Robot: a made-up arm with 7 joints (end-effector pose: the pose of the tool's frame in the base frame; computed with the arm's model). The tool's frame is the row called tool.
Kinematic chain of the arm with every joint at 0, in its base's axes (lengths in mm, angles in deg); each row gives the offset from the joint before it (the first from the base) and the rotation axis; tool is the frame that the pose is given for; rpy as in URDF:
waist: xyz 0 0 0 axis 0.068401 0.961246 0.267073
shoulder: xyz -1 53 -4 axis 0.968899 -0.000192 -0.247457
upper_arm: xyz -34 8 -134 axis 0.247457 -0.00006 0.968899
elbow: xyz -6 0 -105 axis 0.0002 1 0.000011
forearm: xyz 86 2 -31 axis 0.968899 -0.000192 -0.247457
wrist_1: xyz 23 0 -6 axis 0.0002 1 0.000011
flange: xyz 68 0 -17 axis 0.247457 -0.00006 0.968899
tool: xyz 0 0 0 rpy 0 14.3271 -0.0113
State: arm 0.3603 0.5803 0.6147 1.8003 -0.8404 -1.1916 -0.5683
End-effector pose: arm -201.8 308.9 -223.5 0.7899 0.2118 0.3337 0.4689
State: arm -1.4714 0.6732 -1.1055 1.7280 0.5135 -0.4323 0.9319
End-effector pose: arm 396.2 210.8 -89.7 0.5641 0.7868 -0.1976 0.1539
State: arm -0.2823 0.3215 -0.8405 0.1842 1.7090 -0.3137 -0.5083
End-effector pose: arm 123.0 -12.5 -320.9 0.2570 0.7694 -0.1072 -0.5748
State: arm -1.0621 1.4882 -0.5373 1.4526 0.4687 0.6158 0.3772
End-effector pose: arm 138.6 449.9 30.9 0.2581 0.6299 0.4361 0.5886
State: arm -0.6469 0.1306 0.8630 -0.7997 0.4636 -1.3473 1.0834
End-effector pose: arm 122.5 93.1 -75.1 0.1586 0.0077 -0.9421 0.2952
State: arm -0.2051 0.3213 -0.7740 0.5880 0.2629 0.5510 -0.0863
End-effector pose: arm 93.6 84.8 -391.9 0.6794 0.4252 0.5145 -0.3048
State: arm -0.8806 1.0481 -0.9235 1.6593 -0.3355 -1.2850 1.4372
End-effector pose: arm 251.2 325.1 -132.9 0.6739 0.4177 -0.3897 0.4686
